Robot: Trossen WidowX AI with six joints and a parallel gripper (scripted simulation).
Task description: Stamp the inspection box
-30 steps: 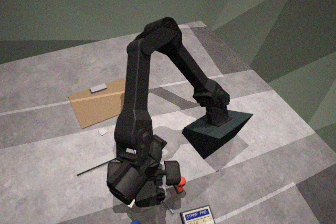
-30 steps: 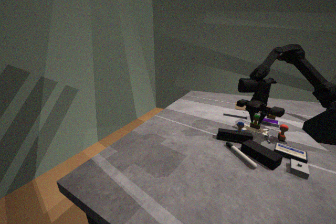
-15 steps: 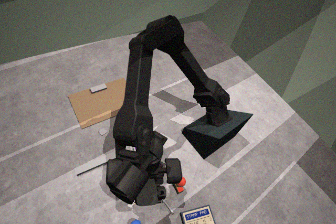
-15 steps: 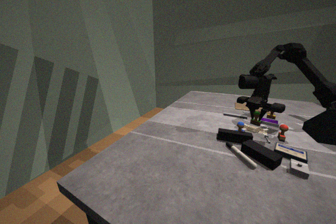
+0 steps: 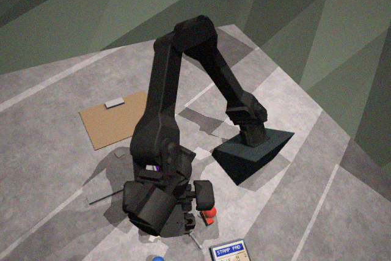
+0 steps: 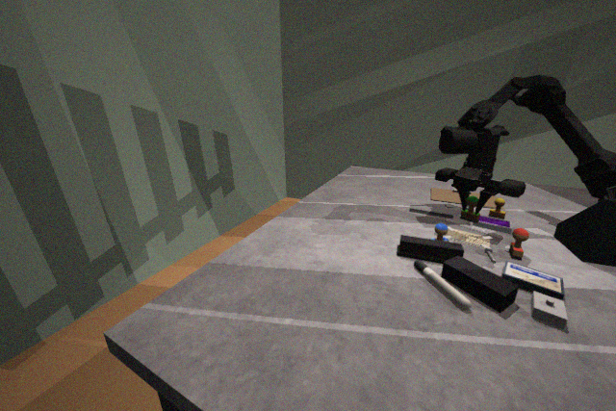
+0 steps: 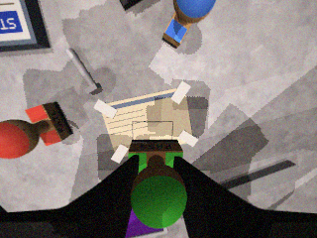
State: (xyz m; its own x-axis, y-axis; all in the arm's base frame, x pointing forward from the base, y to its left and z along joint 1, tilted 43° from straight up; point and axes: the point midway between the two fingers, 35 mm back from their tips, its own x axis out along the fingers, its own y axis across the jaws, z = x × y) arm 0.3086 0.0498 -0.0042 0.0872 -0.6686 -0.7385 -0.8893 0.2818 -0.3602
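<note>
The thin dark rod lies 9 cm ahead of my gripper tip, 13 cm to the right of it and 7 cm below it. Round my gripper tip: red stamp 10 cm behind, 6 cm to the left, 5 cm below; green stamp right at my gripper tip; cream card 1 cm to the left, 7 cm below.
</note>
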